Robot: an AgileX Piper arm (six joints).
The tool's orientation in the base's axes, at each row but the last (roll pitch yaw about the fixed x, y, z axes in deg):
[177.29 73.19 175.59]
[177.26 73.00 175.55]
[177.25 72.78 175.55]
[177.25 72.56 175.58]
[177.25 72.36 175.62]
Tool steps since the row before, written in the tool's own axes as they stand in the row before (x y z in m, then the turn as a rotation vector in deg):
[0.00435 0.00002 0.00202 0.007 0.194 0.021]
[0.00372 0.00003 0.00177 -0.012 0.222 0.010]
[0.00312 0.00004 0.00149 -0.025 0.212 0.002]
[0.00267 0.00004 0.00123 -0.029 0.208 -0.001]
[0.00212 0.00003 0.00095 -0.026 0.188 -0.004]
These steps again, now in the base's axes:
[0.00068 0.00006 -0.00475 0.024 0.193 -0.010]
[0.00061 0.00007 -0.00407 0.020 0.221 0.012]
[0.00050 0.00007 -0.00342 0.016 0.211 0.026]
[0.00038 0.00007 -0.00291 0.014 0.207 0.031]
[0.00027 0.00006 -0.00231 0.010 0.187 0.029]

